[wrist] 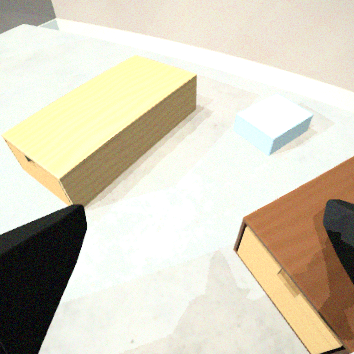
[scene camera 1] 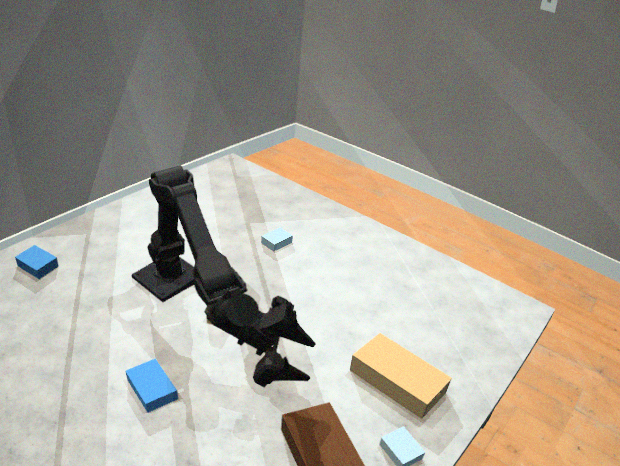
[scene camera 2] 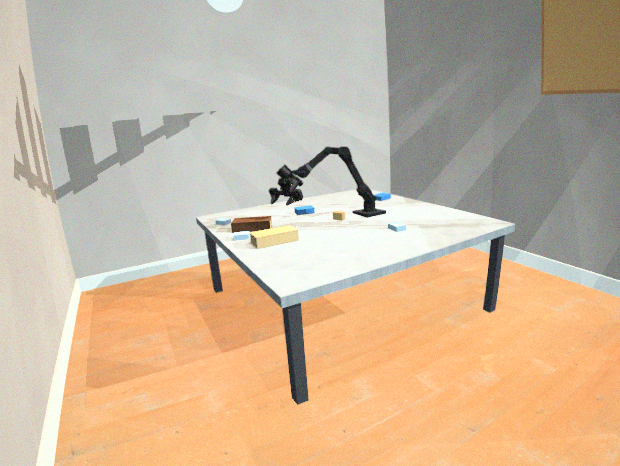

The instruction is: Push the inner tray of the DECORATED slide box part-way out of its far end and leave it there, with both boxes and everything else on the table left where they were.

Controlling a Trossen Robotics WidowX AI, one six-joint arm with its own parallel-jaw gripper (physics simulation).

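Where they show: gripper, fingertip midpoint: (wrist: 205,214) (scene camera 1: 312,361) (scene camera 2: 278,204); arm's base, link origin: (scene camera 1: 169,272) (scene camera 2: 369,210).
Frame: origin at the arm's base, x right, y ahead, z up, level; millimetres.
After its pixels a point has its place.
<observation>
A brown slide box (scene camera 1: 320,430) {z 35, x 219, y 589 mm} (scene camera 2: 251,223) {z 27, x 205, y 644 mm} (wrist: 300,220) {z 35, x 186, y 581 mm} lies on the table, partly cut off in scene camera 1 and the wrist view. Its pale inner tray (wrist: 280,295) {z 5, x 190, y 537 mm} shows at the near end, with a small notch at the top edge. A yellow slide box (scene camera 1: 400,373) {z 35, x -4, y 656 mm} (scene camera 2: 274,236) {z 25, x -71, y 677 mm} (wrist: 105,115) {z 34, x -8, y 628 mm} lies beside it, apart; its tray end (wrist: 40,172) {z 17, x -33, y 552 mm} shows near flush. I cannot tell from plain wood-grain faces which box is decorated. Both far ends are hidden in the wrist view. My gripper (scene camera 1: 311,361) {z 110, x 138, y 514 mm} (scene camera 2: 281,202) {z 110, x 138, y 514 mm} (wrist: 205,214) {z 110, x 138, y 514 mm} is open and empty, above the table on the arm's side of the boxes.
A light blue block (scene camera 1: 402,445) {z 9, x 147, y 735 mm} (scene camera 2: 241,236) {z 1, x 119, y 748 mm} (wrist: 272,120) {z 9, x 144, y 721 mm} lies between the boxes' far parts. Another light blue block (scene camera 2: 223,221) {z 5, x 445, y 695 mm} lies beyond the brown box. A third (scene camera 1: 277,239) {z 9, x -295, y 146 mm} (scene camera 2: 396,226) {z 8, x -332, y 164 mm}, blue blocks (scene camera 1: 151,383) {z 15, x 314, y 241 mm} (scene camera 2: 304,209) {z 12, x 279, y 254 mm} and a small tan block (scene camera 2: 338,215) {z 10, x 30, y 211 mm} lie nearer the arm base.
</observation>
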